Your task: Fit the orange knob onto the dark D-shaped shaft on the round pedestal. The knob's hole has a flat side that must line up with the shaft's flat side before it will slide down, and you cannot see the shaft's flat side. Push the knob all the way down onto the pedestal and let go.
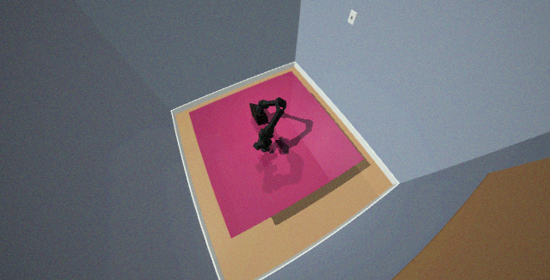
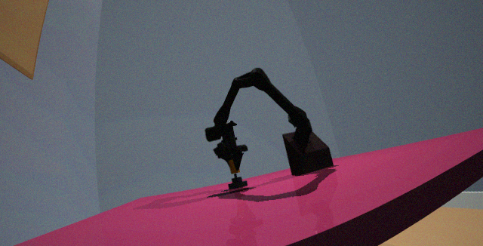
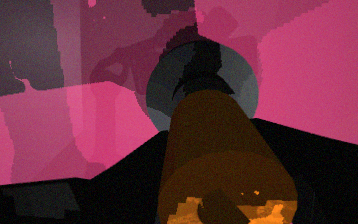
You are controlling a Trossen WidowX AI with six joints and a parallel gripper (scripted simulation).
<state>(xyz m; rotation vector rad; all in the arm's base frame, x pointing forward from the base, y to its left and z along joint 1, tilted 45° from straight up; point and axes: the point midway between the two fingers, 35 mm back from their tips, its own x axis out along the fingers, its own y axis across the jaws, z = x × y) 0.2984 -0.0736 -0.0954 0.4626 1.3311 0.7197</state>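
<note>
Now: the orange knob 2 cm above my gripper tip. Round my gripper tip: dark shaft (4 cm below).
</note>
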